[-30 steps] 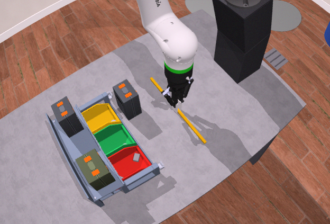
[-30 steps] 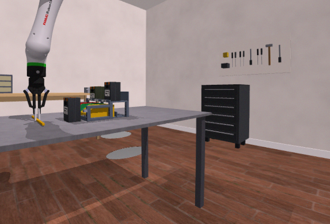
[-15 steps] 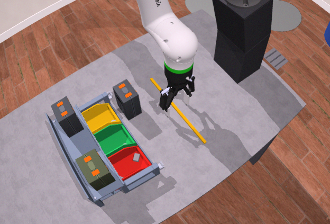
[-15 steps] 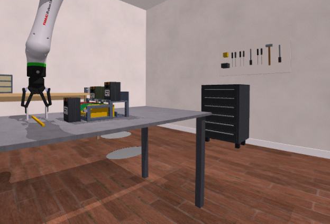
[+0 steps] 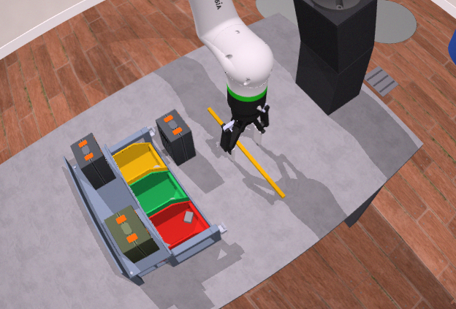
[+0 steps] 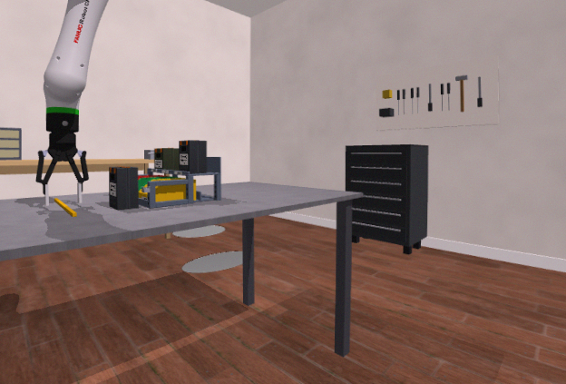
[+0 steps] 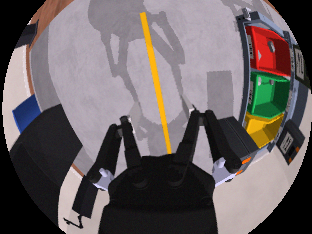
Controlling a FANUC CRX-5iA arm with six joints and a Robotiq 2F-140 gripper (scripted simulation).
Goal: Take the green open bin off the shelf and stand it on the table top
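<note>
Right now my hand is 30 mm above the yellow bar. Also, from my hand: dark box (140 mm ahead, 130 mm to the right, 30 mm above); then green open bin (300 mm ahead, 40 mm to the right, 10 mm above); then red bin (320 mm ahead, 70 mm to the left, 10 mm above).
</note>
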